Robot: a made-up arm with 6 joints.
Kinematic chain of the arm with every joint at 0, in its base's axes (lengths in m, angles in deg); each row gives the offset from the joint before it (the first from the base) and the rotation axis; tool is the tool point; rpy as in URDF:
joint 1: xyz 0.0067 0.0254 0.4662 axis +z
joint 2: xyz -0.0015 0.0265 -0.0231 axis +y
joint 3: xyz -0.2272 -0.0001 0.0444 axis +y
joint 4: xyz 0.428 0.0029 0.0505 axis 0.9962 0 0.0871
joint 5: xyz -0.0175 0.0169 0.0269 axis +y
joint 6: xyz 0.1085 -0.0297 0.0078 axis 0.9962 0 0.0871
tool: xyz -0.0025 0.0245 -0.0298 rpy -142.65 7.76 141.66
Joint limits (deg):
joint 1: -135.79..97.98
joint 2: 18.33..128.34
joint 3: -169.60..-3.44
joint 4: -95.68..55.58
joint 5: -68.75..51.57
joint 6: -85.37..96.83
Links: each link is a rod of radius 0.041 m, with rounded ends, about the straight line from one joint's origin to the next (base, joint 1, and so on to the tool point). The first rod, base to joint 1, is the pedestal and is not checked.
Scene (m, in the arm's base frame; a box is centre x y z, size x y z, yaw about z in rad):
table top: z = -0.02
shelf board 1: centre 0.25 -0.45 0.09 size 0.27 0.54 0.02 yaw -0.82
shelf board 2: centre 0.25 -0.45 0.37 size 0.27 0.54 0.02 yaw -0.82
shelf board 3: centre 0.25 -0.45 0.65 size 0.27 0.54 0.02 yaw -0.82
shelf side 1: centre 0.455 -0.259 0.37 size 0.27 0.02 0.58 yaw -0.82
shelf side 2: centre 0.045 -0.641 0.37 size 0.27 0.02 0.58 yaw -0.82
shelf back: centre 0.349 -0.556 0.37 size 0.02 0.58 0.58 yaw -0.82
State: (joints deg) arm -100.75 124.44 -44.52 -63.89 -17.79 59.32
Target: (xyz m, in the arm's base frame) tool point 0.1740 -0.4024 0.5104
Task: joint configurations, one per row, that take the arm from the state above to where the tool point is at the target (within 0.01 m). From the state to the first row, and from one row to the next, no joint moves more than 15 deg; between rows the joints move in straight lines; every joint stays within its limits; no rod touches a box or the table.
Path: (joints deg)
1: -102.78 110.30 -39.04 -64.67 -25.07 61.83
2: -104.80 96.16 -33.57 -65.45 -32.35 64.34
3: -106.83 82.02 -28.09 -66.22 -39.63 66.86
4: -108.85 67.89 -22.61 -67.00 -46.91 69.37
5: -110.88 53.75 -17.14 -67.78 -54.19 71.88
6: -112.90 39.61 -11.66 -68.56 -61.47 74.39
7: -114.93 25.47 -6.18 -69.34 -68.75 76.90
8: -107.07 36.96 -15.75 -68.20 -59.08 73.46
9: -99.21 48.44 -25.32 -67.06 -49.42 70.03
10: -91.36 59.93 -34.88 -65.91 -39.75 66.59
11: -83.50 71.41 -44.45 -64.77 -30.08 63.15

